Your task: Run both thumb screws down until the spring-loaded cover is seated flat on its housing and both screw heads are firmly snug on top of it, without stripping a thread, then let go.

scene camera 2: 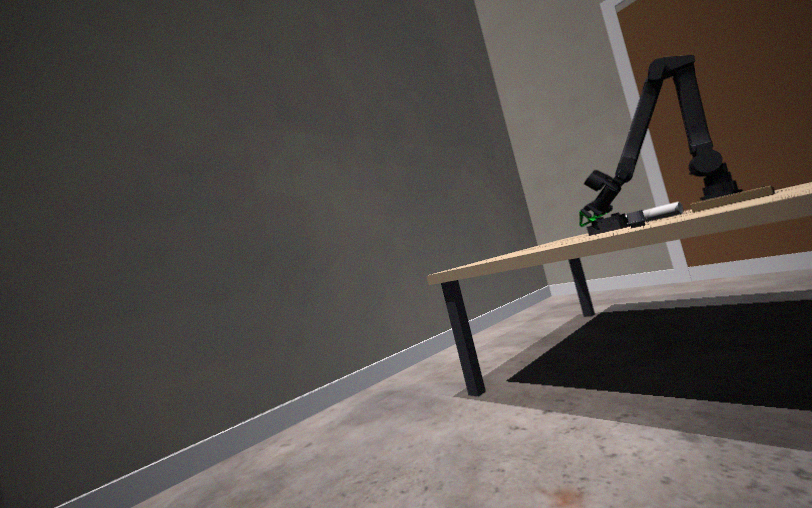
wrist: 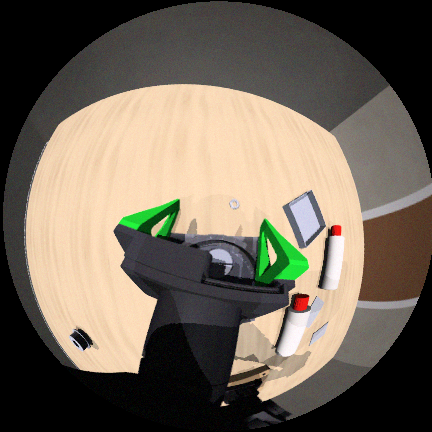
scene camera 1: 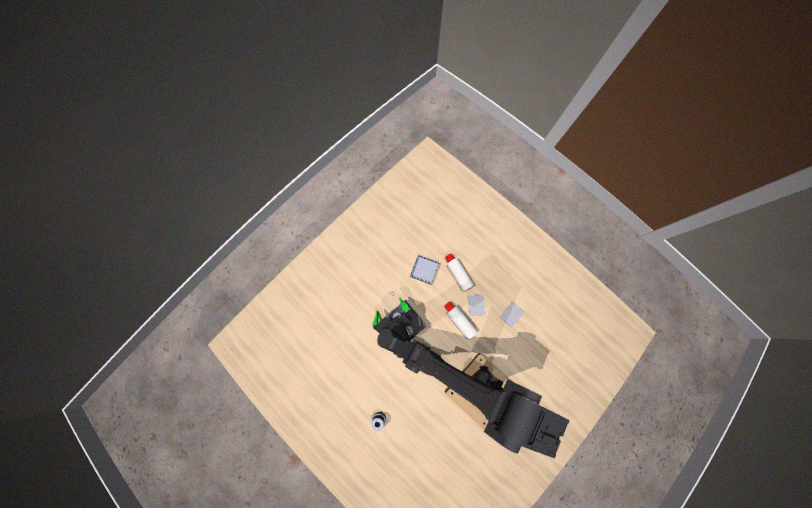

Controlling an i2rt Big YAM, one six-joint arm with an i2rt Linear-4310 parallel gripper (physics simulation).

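Seen in the pictures: gripper, fingertip midpoint: [scene camera 2: 587, 222] [wrist: 220, 212] [scene camera 1: 388, 304]; arm's base, link origin: [scene camera 2: 722, 197] [wrist: 235, 389].
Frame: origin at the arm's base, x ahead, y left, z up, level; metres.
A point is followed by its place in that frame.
The dark housing [scene camera 1: 417, 315] @[x 0.335, y 0.023, z 0.030 m] [scene camera 2: 607, 224] @[x 0.320, y 0.143, z 0.003 m] [wrist: 248, 244] @[x 0.397, y 0.039, z 0.014 m] with its round cover sits on the table, partly hidden by my gripper. One grey screw head [scene camera 1: 396, 315] @[x 0.381, y 0.083, z 0.039 m] [wrist: 220, 256] @[x 0.382, y 0.081, z 0.039 m] shows between the spread fingers, nearer the palm than the fingertips in the wrist view. The other screw head [scene camera 1: 409, 329] @[x 0.313, y 0.076, z 0.040 m] shows beside the wrist in scene camera 1 and is hidden in the wrist view. My gripper [scene camera 1: 389, 305] @[x 0.429, y 0.083, z 0.032 m] [wrist: 220, 212] @[x 0.429, y 0.083, z 0.032 m] is open and empty, low over the housing, its green fingers apart on either side of it. Whether the cover is flat or the heads touch it cannot be told.
A small ring [scene camera 1: 392, 293] @[x 0.458, y 0.043, z -0.024 m] lies beyond the fingertips. A shallow tray [scene camera 1: 414, 266] @[x 0.493, y -0.087, z -0.025 m] [wrist: 294, 227] @[x 0.433, y -0.071, z -0.017 m], two red-capped white bottles [scene camera 1: 459, 273] @[x 0.361, y -0.198, z 0.023 m] [scene camera 1: 462, 322] @[x 0.215, y -0.091, z 0.023 m] and two grey plates [scene camera 1: 476, 304] @[x 0.229, y -0.185, z -0.023 m] [scene camera 1: 512, 313] @[x 0.114, y -0.274, z -0.023 m] lie to the right. A black-and-silver cylinder [scene camera 1: 377, 420] @[x 0.130, y 0.355, z 0.024 m] [wrist: 80, 339] stands apart near the arm.
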